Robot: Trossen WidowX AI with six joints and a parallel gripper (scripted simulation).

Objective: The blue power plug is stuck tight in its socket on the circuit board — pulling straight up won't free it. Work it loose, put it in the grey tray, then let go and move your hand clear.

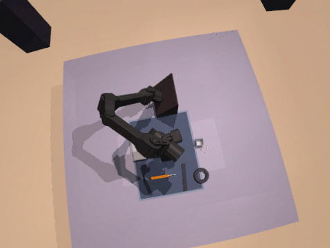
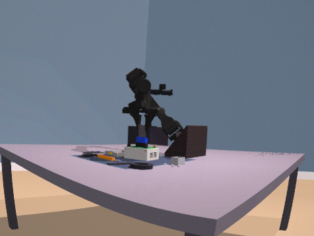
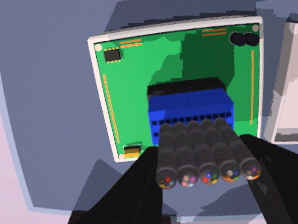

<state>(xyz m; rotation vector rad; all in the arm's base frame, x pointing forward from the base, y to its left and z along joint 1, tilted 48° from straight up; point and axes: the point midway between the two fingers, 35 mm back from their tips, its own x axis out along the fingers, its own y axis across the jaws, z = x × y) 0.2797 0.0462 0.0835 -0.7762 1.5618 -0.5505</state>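
Right now the blue power plug is 30 mm below my gripper tip. Round my gripper tip: black bar 200 mm ahead, 120 mm below, 90 mm to the left; then grey tray 140 mm to the right, 120 mm below; then dark blue mat 120 mm below, 50 mm ahead.
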